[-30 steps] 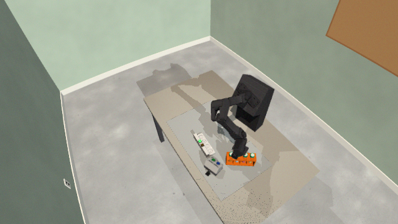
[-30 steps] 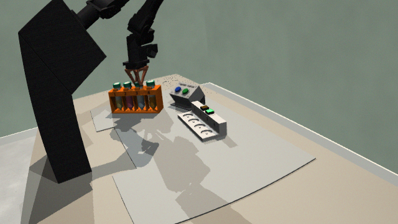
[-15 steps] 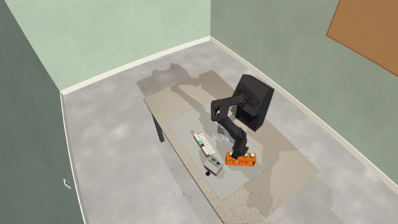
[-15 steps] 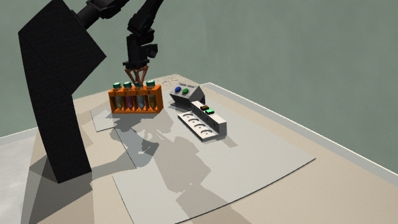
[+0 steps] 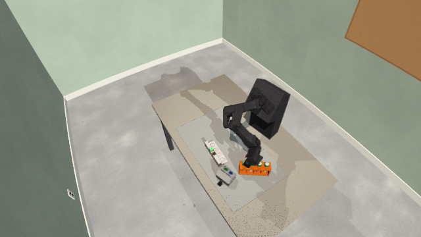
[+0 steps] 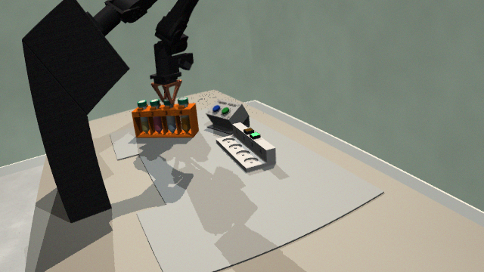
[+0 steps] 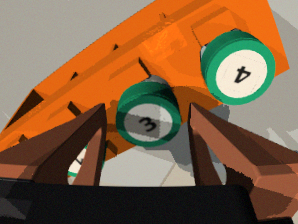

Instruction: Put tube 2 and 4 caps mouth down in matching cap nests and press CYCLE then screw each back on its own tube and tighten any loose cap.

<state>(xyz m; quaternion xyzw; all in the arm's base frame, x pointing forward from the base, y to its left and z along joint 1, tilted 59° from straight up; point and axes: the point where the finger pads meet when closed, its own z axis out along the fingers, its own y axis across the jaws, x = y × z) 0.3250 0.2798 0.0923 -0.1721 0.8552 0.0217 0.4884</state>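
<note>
The green ready key is 180 mm ahead of my hand, 40 mm to the right of it and 50 mm below it. Round my hand: blue cycle key: 160 mm ahead, 50 mm below; cap 1: 100 mm behind, 40 mm to the left.
</note>
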